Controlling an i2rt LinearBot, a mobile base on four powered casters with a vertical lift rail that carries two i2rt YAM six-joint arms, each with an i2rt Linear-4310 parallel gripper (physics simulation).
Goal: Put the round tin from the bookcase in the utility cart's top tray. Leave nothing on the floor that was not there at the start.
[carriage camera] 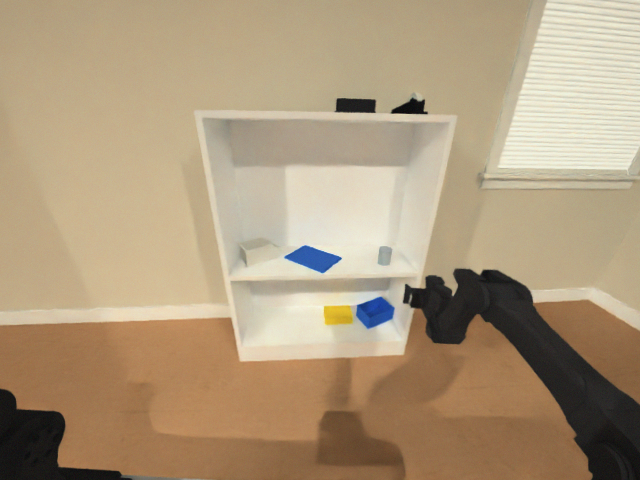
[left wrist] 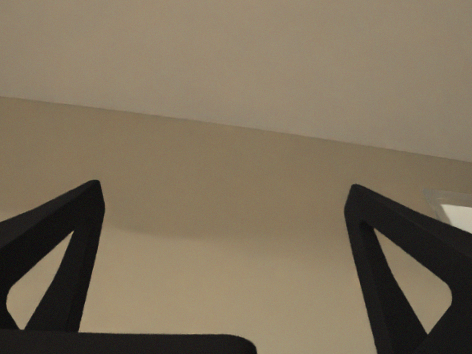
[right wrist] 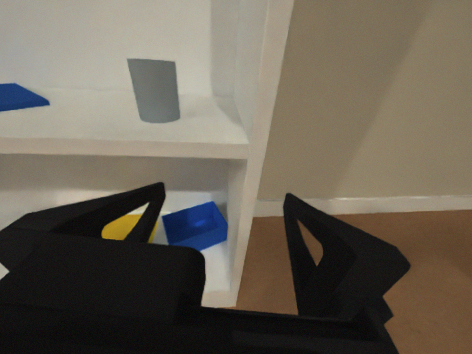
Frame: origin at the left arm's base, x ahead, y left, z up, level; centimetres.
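Seen in the pictures: left gripper, fingertip midpoint: (left wrist: 227, 195); right gripper, fingertip midpoint: (carriage camera: 418, 285) (right wrist: 224, 194).
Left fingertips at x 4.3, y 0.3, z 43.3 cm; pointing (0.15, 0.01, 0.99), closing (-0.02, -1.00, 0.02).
Observation:
A point is followed by its place in that frame.
The round tin (carriage camera: 384, 255) {x 78.6, y -59.4, z -6.0 cm} (right wrist: 156, 91) {x 78.6, y -61.2, z -7.1 cm} is a grey-blue cylinder standing upright on the middle shelf of the white bookcase (carriage camera: 323, 276) (right wrist: 254, 165) {x 74.0, y -73.6, z -13.9 cm}, near its right side. My right gripper (carriage camera: 406, 295) (right wrist: 224, 194) {x 66.0, y -70.2, z -11.9 cm} is open and empty, in front of the bookcase's right side panel, lower than the tin and apart from it. My left gripper (left wrist: 227, 195) {x 4.3, y 0.3, z 43.3 cm} is open and empty, with wall and ceiling behind its fingers; its fingertips do not show in the carriage view. The utility cart does not show in these views.
A beige box (carriage camera: 258, 251) {x 78.6, y -6.4, z -5.3 cm} and a flat blue item (carriage camera: 313, 258) {x 82.3, y -29.4, z -10.2 cm} (right wrist: 20, 97) {x 84.2, y -37.4, z -10.2 cm} share the tin's shelf. A yellow box (carriage camera: 338, 315) {x 85.1, y -42.2, z -45.0 cm} and an open blue bin (carriage camera: 375, 313) {x 92.0, y -63.0, z -49.2 cm} (right wrist: 196, 226) {x 92.7, y -61.3, z -49.2 cm} are on the bottom shelf. Two black items (carriage camera: 355, 105) {x 88.7, y -44.2, z 49.8 cm} (carriage camera: 410, 106) {x 82.3, y -62.1, z 49.3 cm} stand on top. A window is at right.

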